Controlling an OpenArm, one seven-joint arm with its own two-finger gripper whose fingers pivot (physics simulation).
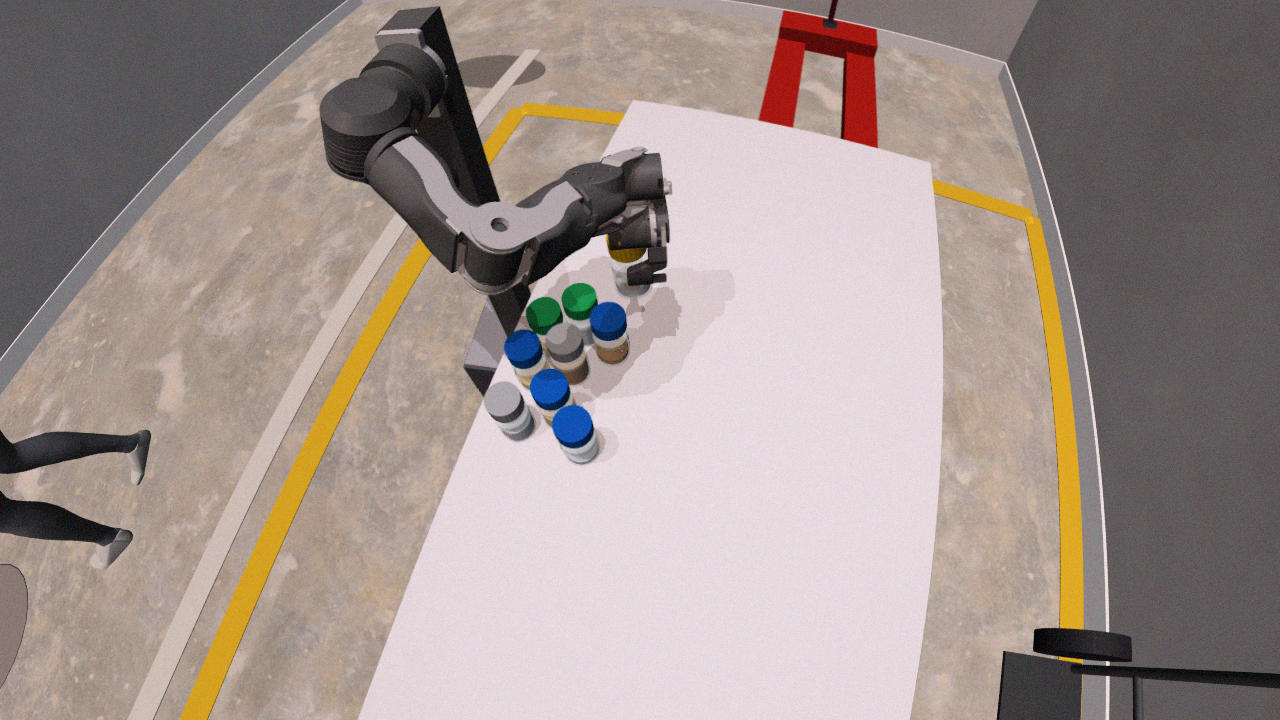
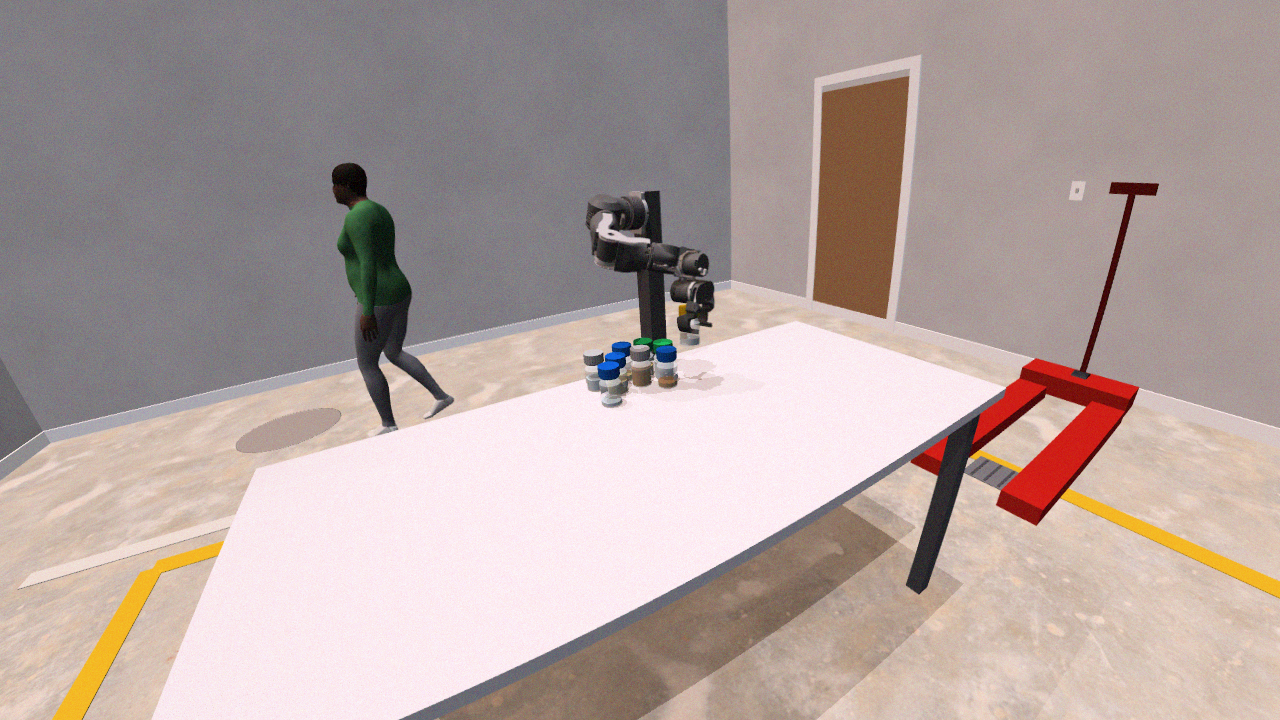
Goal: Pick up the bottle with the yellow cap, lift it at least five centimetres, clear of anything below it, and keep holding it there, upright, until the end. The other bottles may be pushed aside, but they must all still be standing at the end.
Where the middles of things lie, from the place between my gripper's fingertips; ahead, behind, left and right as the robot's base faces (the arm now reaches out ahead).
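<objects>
There's a grey-capped bottle (image 1: 503,401) that's 170 mm behind my hand, 220 mm to the right of it and 100 mm below it, and going by their middles it's the farthest from my hand of the things named here. The brown-capped bottle (image 1: 564,341) is 100 mm behind my hand, 110 mm to the right and 100 mm below. You'd find the green-capped bottle (image 1: 542,314) 150 mm behind my hand, 70 mm to the right of it and 100 mm below it. As for the yellow-capped bottle (image 1: 621,260), it's 20 mm behind my hand, 10 mm to the right and 10 mm above.
</objects>
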